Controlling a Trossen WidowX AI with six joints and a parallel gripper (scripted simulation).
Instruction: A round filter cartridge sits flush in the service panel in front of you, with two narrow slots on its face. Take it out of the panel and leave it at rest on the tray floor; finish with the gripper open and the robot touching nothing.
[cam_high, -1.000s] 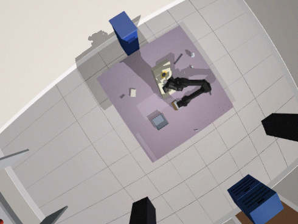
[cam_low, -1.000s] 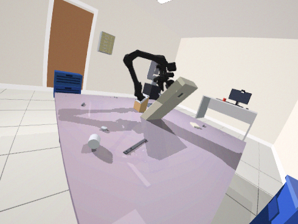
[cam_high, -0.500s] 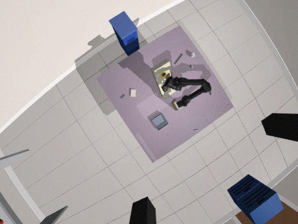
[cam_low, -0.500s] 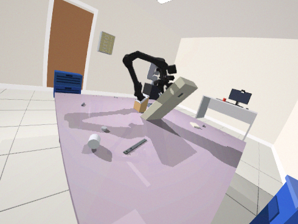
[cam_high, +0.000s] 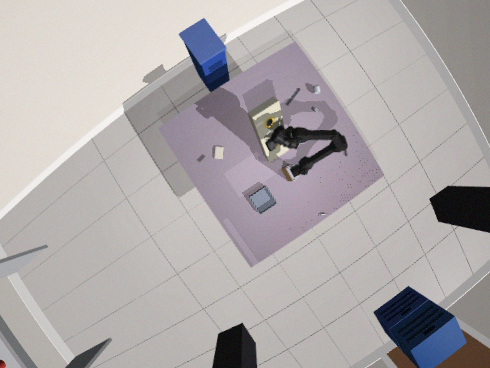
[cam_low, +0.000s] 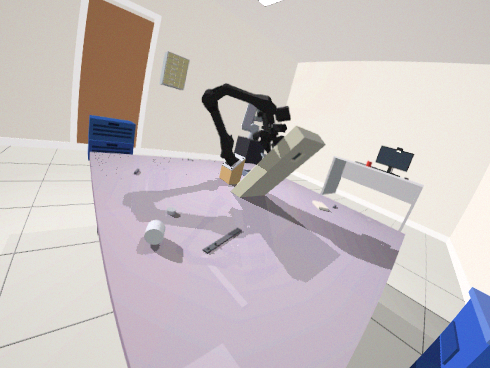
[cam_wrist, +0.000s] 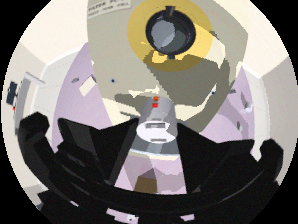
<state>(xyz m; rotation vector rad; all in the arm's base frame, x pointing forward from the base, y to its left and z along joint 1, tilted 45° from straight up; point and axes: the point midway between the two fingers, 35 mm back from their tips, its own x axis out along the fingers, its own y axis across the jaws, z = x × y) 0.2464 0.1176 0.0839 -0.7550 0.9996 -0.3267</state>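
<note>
Right now the grey tray is 350 mm behind my gripper tip, 250 mm to the left of it and 210 mm below it. The rest, counted from my gripper tip: round filter cartridge right at my gripper tip; then cream block 370 mm to the left, 210 mm below, 120 mm ahead.
</note>
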